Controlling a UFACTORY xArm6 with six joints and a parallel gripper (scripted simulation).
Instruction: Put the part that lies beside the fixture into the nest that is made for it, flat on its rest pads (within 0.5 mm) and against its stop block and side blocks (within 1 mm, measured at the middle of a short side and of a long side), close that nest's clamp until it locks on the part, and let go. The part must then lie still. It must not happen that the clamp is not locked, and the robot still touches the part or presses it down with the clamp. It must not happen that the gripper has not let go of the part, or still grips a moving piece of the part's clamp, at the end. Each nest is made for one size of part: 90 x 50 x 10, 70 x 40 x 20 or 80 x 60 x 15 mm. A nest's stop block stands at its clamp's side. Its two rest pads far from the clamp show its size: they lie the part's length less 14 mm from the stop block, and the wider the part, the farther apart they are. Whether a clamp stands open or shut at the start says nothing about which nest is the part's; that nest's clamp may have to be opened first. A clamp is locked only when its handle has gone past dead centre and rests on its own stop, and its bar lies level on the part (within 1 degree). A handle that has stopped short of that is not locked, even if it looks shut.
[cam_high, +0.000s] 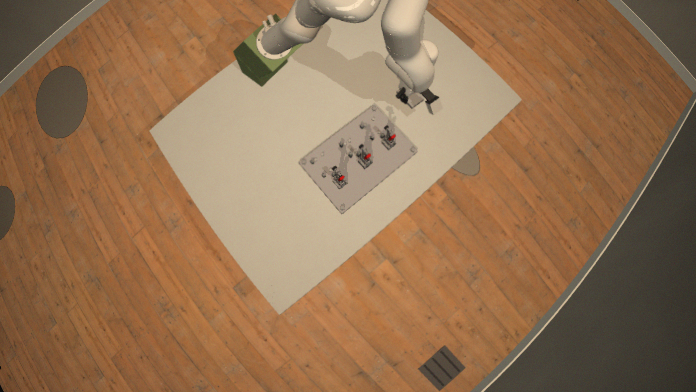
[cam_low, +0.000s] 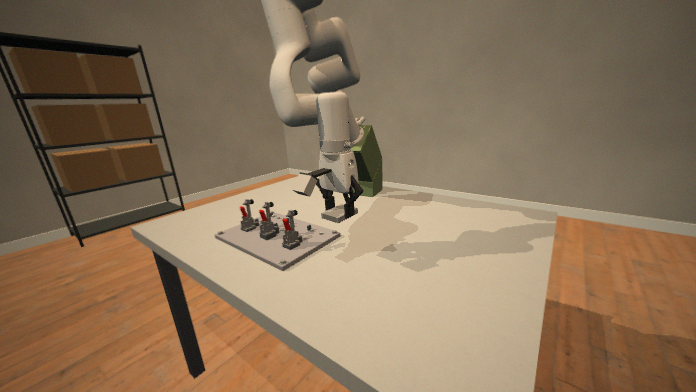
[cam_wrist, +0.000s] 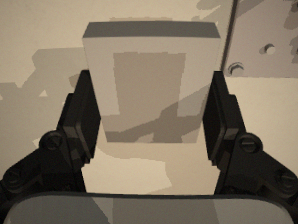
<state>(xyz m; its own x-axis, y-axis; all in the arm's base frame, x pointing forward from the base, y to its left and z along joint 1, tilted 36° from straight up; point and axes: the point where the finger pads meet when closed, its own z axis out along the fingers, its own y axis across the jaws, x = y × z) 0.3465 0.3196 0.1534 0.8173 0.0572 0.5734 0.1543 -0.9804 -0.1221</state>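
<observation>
The grey fixture plate is 24 cm to the right of my hand, 13 cm below it and 8 cm ahead of it. Round my hand: grey part (1 cm below).
</observation>
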